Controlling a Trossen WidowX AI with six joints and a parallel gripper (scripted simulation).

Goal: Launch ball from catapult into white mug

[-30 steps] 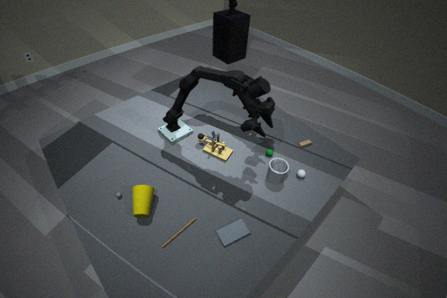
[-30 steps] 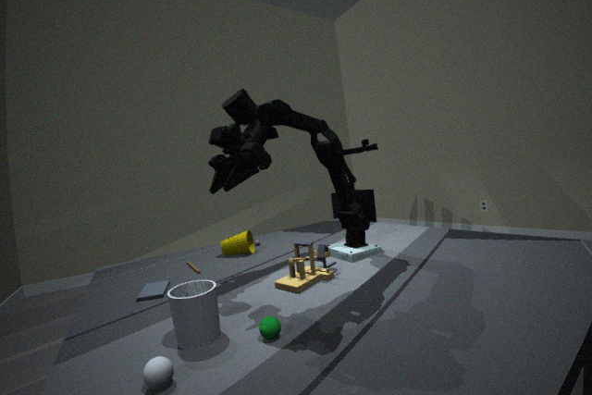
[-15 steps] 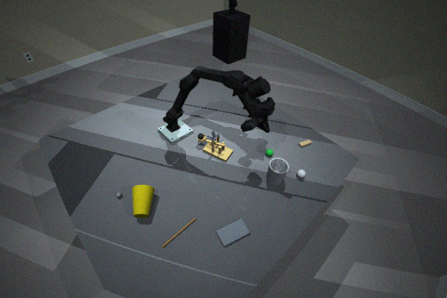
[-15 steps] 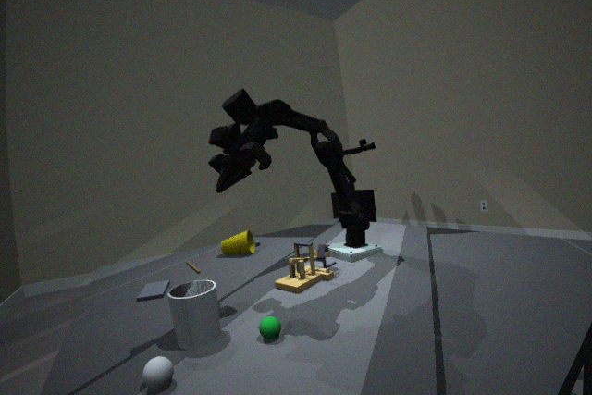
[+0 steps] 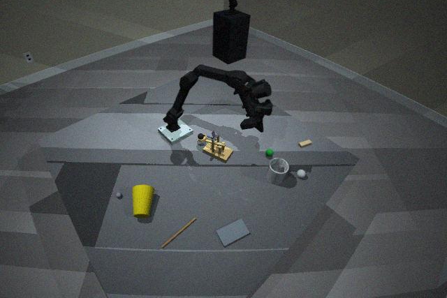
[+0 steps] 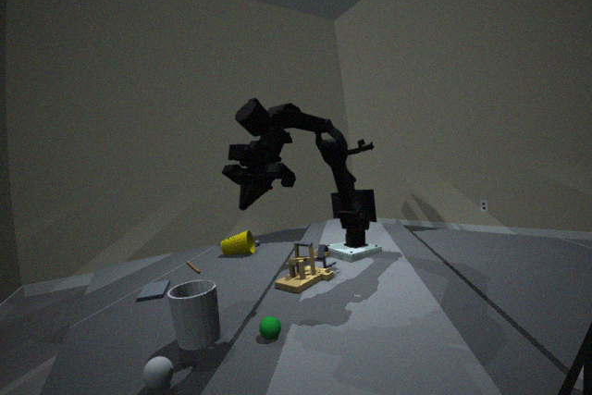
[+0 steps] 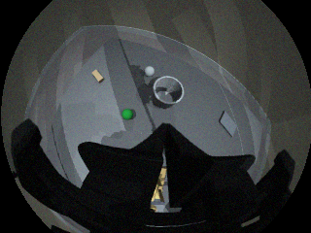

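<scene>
Now: the black ball 280 mm behind my gripper tip, 130 mm to the right of it and 170 mm below it. From my gripper tip the other things lie so: green ball 10 mm ahead, 100 mm to the left, 210 mm below; wooden catapult 220 mm behind, 100 mm to the right, 180 mm below; white mug 120 mm ahead, 20 mm to the left, 210 mm below.
</scene>
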